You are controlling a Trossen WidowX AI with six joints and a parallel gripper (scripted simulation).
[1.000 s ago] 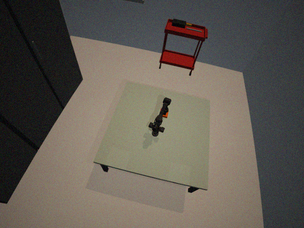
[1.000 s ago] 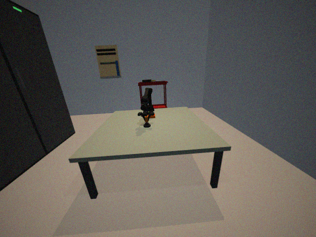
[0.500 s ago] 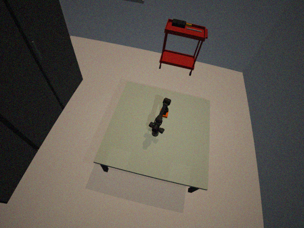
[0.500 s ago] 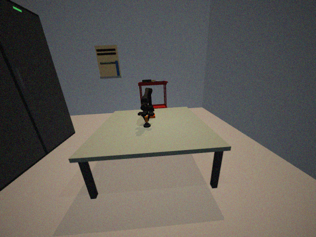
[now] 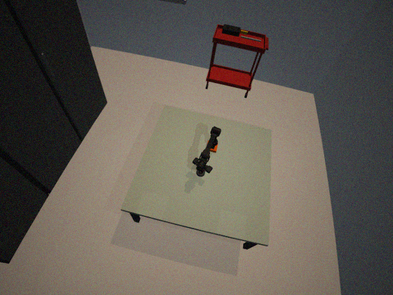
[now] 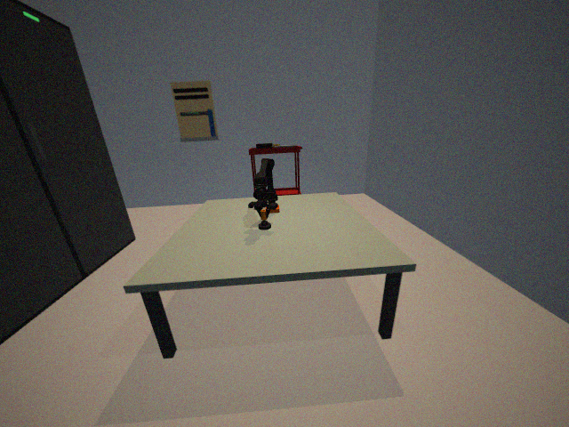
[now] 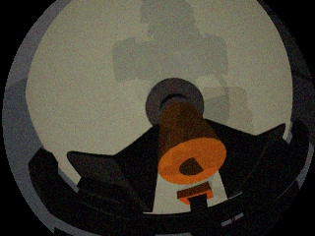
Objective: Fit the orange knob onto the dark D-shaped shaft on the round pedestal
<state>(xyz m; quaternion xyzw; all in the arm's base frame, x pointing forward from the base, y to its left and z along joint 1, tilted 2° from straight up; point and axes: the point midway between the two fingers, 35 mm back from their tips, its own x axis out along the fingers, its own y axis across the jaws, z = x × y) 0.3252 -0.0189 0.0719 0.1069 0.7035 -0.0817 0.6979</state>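
Now: the orange knob 20 mm above my gripper tip. The rest, counted from my gripper tip: round pedestal 40 mm below.
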